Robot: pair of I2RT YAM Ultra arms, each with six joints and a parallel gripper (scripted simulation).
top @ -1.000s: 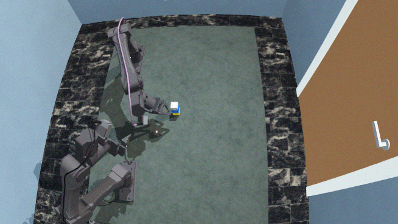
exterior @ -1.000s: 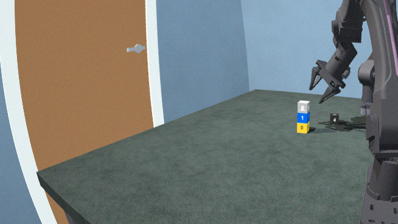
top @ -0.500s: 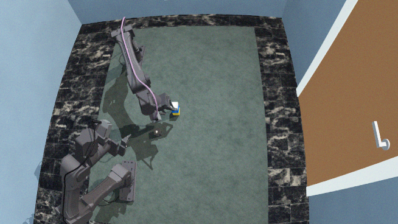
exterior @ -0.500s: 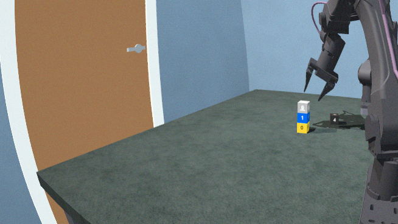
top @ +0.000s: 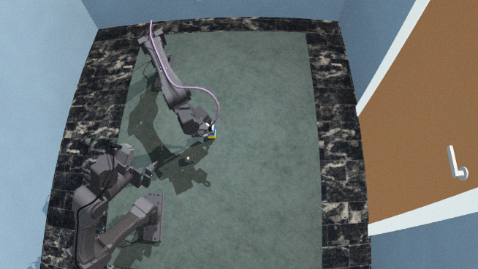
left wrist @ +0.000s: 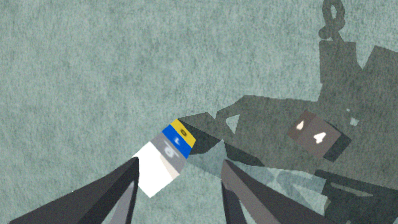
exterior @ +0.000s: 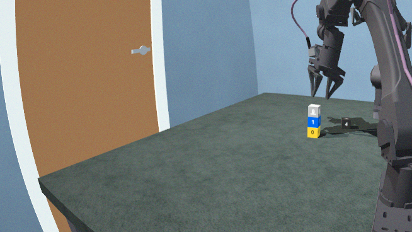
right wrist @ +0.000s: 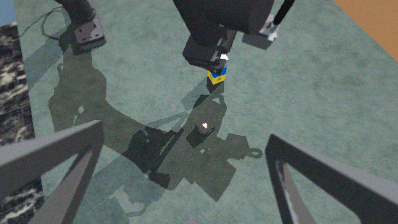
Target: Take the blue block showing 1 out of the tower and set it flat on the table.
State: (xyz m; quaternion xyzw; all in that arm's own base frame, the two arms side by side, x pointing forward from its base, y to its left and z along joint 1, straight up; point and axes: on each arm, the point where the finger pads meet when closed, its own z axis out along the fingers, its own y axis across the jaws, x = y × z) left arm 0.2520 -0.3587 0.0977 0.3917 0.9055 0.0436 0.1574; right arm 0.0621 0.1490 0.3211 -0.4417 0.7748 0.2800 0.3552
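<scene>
The white block lies 10 mm ahead of my left hand, 30 mm to the left of it and 40 mm below it. Also, from my left hand: yellow block marked 0: 10 mm ahead, 30 mm to the left, 100 mm below; then blue block showing 1: 10 mm ahead, 30 mm to the left, 70 mm below; then small dark block showing 4: 80 mm behind, 80 mm to the right, 100 mm below.
The blue block showing 1 is 17 cm ahead of my right hand, 21 cm to the left of it and 30 cm below it. The rest, counted from my right hand: yellow block marked 0: 17 cm ahead, 21 cm to the left, 33 cm below; then white block: 17 cm ahead, 21 cm to the left, 27 cm below; then small dark block showing 4: 7 cm ahead, 10 cm to the left, 33 cm below.
</scene>
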